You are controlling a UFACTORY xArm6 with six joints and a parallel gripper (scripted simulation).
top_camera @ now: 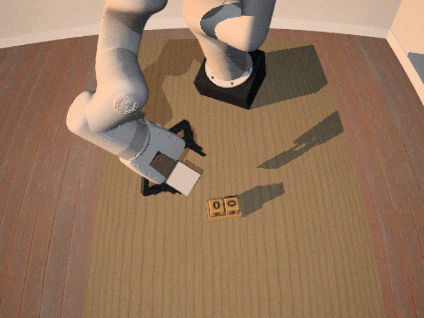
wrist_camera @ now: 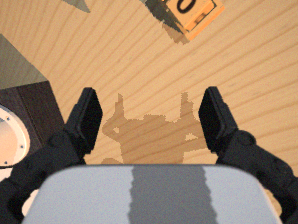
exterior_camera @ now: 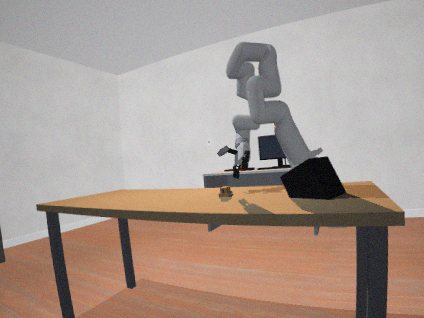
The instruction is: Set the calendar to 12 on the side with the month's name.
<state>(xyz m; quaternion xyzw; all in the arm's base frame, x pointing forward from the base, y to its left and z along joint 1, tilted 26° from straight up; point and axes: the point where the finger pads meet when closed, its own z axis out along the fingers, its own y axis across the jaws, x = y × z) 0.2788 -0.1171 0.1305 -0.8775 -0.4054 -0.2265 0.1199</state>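
The number cube lies 6 cm ahead of my hand, 9 cm to the left of it and 7 cm below it. Round my hand: tray: 6 cm ahead, 7 cm to the left, 9 cm below.
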